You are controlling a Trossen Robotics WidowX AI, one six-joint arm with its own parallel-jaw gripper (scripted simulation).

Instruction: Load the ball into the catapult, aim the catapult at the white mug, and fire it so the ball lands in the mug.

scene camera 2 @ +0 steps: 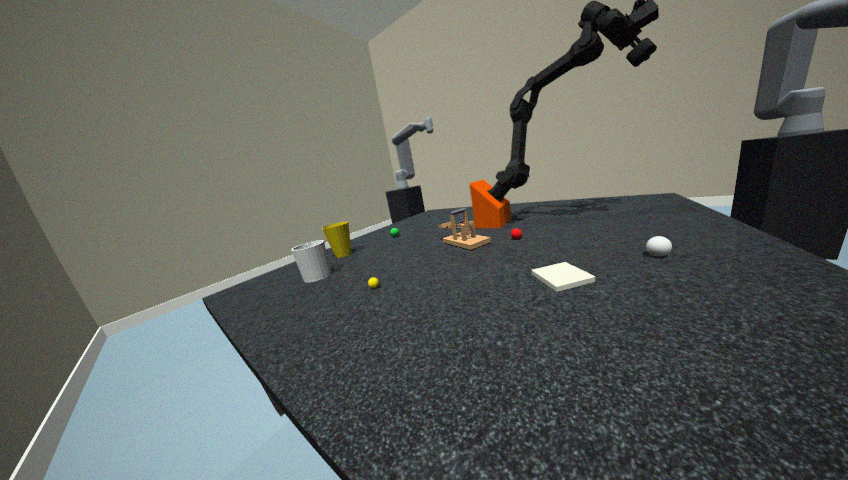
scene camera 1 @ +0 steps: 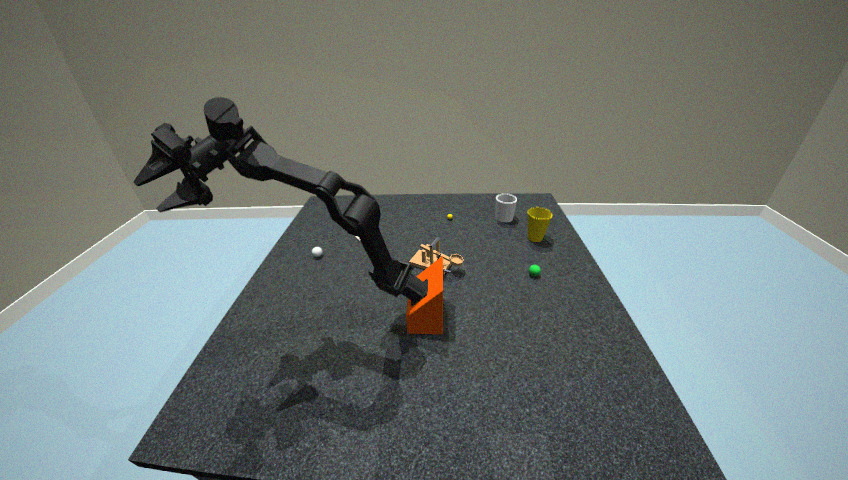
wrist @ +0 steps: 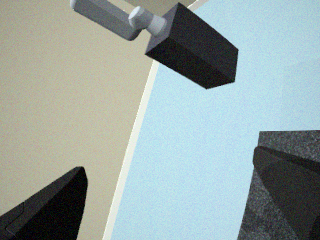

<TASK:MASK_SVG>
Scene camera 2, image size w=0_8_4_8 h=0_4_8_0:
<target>white mug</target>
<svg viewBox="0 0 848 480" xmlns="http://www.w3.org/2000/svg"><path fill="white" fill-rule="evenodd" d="M324 240L308 242L291 249L305 283L316 282L332 273Z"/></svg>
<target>yellow cup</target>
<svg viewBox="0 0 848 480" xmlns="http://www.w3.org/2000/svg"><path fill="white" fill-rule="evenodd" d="M348 221L322 227L336 258L352 254Z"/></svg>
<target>wooden catapult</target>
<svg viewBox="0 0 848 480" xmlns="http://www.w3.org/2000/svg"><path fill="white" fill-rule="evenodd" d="M438 225L440 229L452 228L453 235L443 238L443 243L473 250L490 242L490 237L476 235L475 223L473 220L468 221L466 208L450 211L451 221ZM455 214L458 215L460 224L455 225Z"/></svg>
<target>flat cream slab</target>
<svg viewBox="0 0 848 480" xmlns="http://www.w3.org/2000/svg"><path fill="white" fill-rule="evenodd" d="M532 269L534 277L553 288L556 292L595 282L595 276L567 262Z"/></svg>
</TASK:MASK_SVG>
